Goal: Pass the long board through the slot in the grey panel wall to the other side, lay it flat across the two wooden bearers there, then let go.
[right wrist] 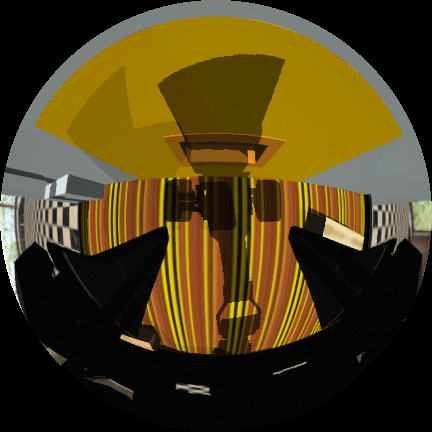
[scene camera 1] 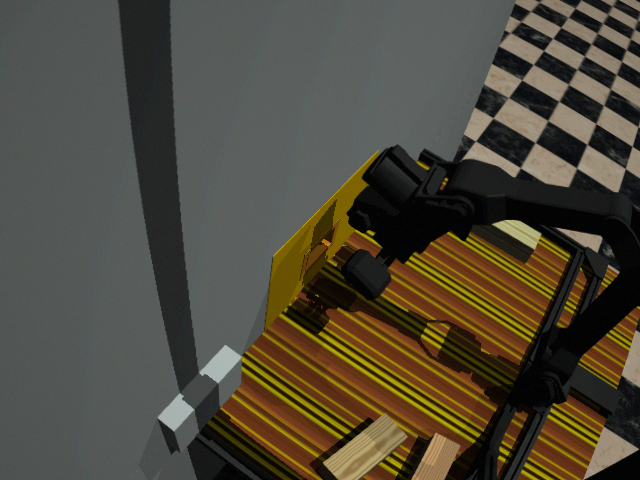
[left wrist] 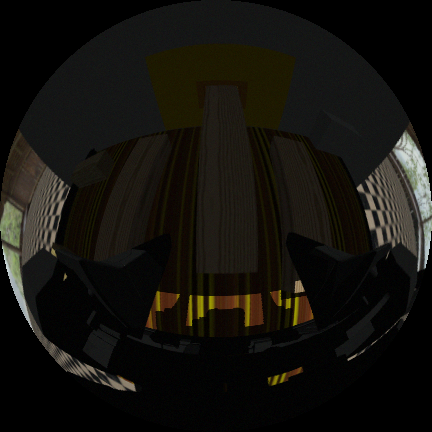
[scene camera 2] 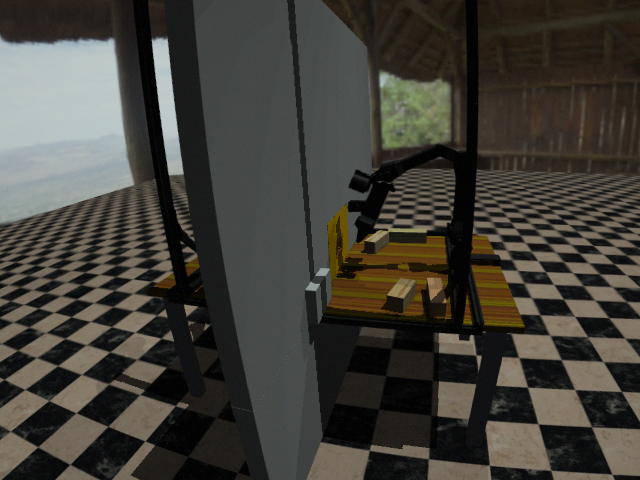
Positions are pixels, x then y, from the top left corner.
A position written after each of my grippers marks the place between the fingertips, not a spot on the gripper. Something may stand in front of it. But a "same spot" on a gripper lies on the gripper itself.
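Scene:
My left gripper: visible in the left wrist view [230, 239]. Right wrist view misses it, hidden by a grey panel wall. Scene camera 1 does not show it, hidden by a grey panel wall. Scene camera 2 misses it too, hidden by a grey panel wall. My right gripper: visible in the right wrist view [230, 232], in scene camera 1, in scene camera 2. Left wrist view does not show it, hidden by a grey panel wall. On my right gripper, same spot: [scene camera 1: 370, 211] and [scene camera 2: 356, 201].

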